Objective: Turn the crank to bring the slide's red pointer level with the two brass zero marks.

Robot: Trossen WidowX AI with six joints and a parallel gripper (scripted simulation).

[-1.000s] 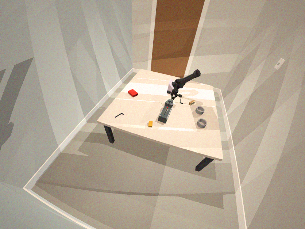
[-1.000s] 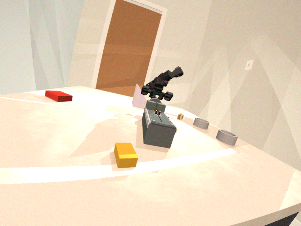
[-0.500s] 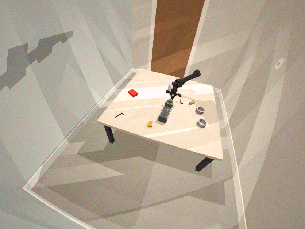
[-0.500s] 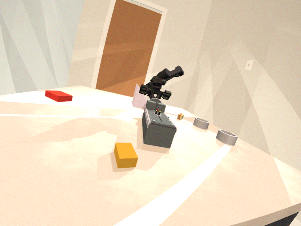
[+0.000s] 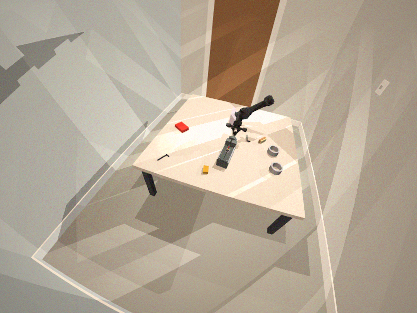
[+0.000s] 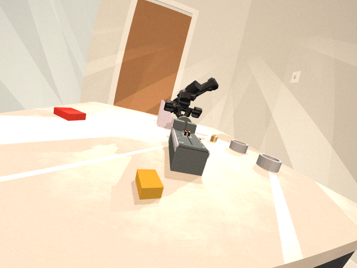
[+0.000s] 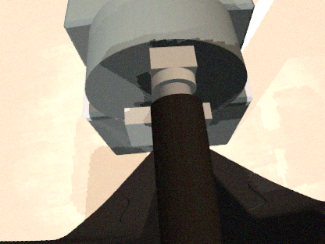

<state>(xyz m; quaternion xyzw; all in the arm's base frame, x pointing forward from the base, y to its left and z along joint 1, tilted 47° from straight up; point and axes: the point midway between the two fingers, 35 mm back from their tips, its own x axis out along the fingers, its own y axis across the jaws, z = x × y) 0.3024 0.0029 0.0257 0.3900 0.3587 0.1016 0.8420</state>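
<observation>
Now: the red pointer 140 mm ahead of my gripper tip, 20 mm to the right of it and 10 mm below it. Round my gripper tip: dark brown crank handle (30 mm above, 20 mm behind); yellow block (360 mm ahead, 140 mm to the right, 80 mm below); tan block (280 mm to the left, 140 mm behind, 70 mm below).
</observation>
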